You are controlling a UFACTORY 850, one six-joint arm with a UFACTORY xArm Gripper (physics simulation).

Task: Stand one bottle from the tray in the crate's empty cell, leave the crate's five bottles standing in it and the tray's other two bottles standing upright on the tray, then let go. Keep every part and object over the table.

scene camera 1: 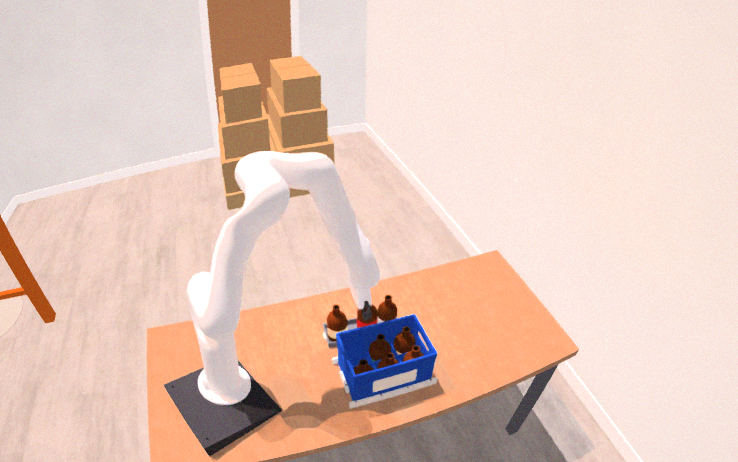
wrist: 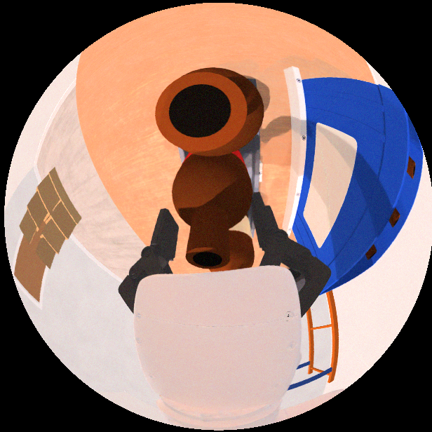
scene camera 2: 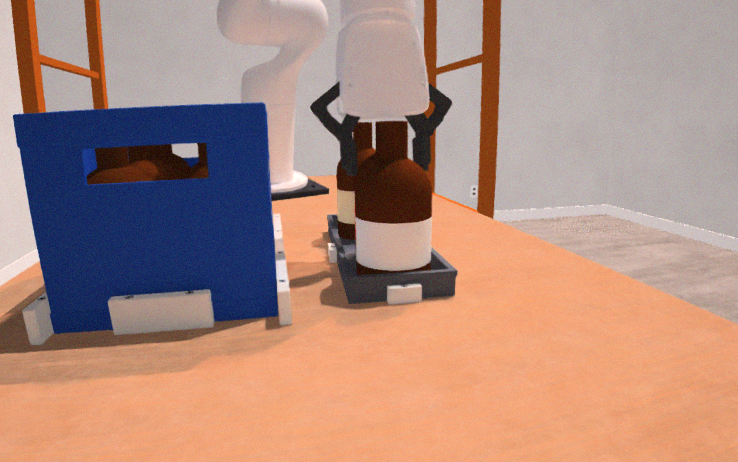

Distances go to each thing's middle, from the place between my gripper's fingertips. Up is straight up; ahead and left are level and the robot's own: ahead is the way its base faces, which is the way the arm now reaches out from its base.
Now: hand 8 cm short of the white-label bottle (scene camera 2: 393, 197), 3 cm to the left of it and 2 cm above it. The rest, counted from my hand: red-label bottle (wrist: 211, 194) 2 cm below, 1 cm to the right, 1 cm ahead.
